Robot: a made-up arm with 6 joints.
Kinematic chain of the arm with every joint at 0, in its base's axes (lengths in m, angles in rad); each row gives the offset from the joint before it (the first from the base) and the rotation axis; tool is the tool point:
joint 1: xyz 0 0 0.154 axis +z
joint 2: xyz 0 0.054 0 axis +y
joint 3: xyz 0 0 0.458 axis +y
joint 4: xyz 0 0 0.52 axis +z
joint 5: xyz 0 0 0 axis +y
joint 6: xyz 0 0 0.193 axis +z
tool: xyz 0 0 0
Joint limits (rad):
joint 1: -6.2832..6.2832
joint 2: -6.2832..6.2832
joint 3: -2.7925..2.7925
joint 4: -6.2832..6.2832
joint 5: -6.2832..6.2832
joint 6: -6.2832..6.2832
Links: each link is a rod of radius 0.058 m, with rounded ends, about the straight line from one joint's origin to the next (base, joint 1, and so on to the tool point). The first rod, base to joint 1, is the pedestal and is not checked.
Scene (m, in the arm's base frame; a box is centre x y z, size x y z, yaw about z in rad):
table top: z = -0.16
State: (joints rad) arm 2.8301 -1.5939 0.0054 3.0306 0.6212 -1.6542
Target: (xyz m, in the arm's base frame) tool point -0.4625 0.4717 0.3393
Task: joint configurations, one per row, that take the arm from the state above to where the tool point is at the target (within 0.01 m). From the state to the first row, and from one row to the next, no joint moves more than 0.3 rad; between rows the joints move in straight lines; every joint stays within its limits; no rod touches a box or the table.
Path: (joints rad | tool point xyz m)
1: 2.7490 -1.3662 0.2878 3.0318 0.5423 -1.6542 | 0.9907 -0.4805 0.4838
2: 2.6679 -1.1386 0.5702 3.0330 0.4633 -1.6542 | 0.7373 -0.4491 0.8834
3: 2.5868 -0.9109 0.8526 3.0343 0.3844 -1.6542 | 0.3707 -0.3024 1.1283
4: 2.5057 -0.6833 1.1350 3.0355 0.3054 -1.6542 | -0.0086 -0.0684 1.1678
5: 2.4246 -0.4556 1.4174 3.0367 0.2265 -1.6542 | -0.3058 0.1889 1.0057
6: 2.3435 -0.2280 1.6998 3.0379 0.1475 -1.6542 | -0.4604 0.3907 0.6985
7: 2.2625 -0.0003 1.9822 3.0391 0.0686 -1.6542 | -0.4625 0.4717 0.3393

